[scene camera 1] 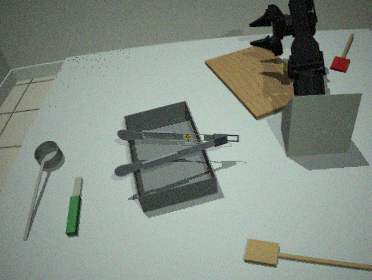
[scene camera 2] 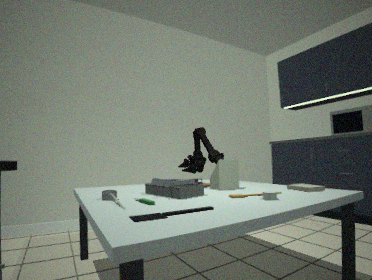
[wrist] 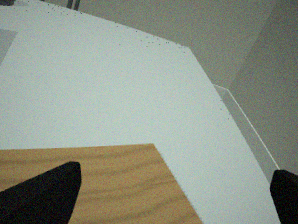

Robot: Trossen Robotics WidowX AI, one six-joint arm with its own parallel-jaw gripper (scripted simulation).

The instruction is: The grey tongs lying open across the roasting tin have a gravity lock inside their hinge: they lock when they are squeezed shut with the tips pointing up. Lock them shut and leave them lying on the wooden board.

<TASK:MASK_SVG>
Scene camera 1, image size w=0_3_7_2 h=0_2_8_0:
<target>my gripper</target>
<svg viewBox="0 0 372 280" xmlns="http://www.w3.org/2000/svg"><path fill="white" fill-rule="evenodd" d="M271 4L268 5L264 15L250 23L249 26L270 27L272 22L273 36L270 38L268 35L266 38L250 42L250 44L268 49L272 53L274 52L275 56L281 56L283 54L281 44L283 36L292 35L293 38L296 37L294 34L293 18L291 15L283 14L277 5Z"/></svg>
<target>strainer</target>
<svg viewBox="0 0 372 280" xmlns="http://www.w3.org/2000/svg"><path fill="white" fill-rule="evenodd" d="M54 141L46 141L40 144L34 152L34 157L40 165L40 171L33 192L23 240L27 240L30 221L43 168L52 169L62 159L62 152Z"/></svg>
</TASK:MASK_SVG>
